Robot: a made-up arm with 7 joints.
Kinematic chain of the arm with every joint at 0, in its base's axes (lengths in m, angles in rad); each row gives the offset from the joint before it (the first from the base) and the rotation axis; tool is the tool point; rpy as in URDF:
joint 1: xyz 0 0 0.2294 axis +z
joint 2: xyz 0 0 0 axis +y
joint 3: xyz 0 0 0.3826 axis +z
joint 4: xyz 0.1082 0 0 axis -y
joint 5: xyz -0.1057 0 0.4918 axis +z
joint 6: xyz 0 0 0 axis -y
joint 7: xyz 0.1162 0 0 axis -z
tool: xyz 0 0 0 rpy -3.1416 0 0
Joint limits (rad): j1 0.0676..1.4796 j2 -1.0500..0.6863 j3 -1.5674..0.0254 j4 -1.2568..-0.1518 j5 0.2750..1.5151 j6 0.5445..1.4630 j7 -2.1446..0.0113
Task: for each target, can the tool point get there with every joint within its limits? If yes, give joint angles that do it. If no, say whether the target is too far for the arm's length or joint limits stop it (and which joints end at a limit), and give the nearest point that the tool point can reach.
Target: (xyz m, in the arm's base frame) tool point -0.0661 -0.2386 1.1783
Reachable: yes | joints 0.6148 -0.5203 -0.6119 -0.4932 0.6971 0.8876 -1.6400
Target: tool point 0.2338 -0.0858 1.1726
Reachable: yes | joints 1.3395 -0.2018 -1.1315 -0.3863 0.5163 0.8135 -0.8325
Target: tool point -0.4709 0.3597 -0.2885
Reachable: no: joint limits stop it (at a limit: joint 1, joint 2, joint 3, joint 4, joint 6) | nearest point 0.0102 0.8492 0.2761 | short by 0.889 m
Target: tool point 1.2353 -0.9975 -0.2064
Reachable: no: too far | nearest point 0.7910 -0.3909 0.3968 | short by 0.964 m
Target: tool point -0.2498 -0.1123 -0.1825
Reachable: no: joint limits stop it (at a limit: joint 1, joint 2, joint 3, joint 4, joint 5, joint 6) | nearest point -0.4299 -0.6606 0.5346 | short by 0.920 m
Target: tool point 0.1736 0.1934 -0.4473
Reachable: no: joint limits stop it (at a limit: joint 2, joint 4, joint 5, joint 6) | nearest point 0.5641 0.6284 0.2650 | short by 0.921 m
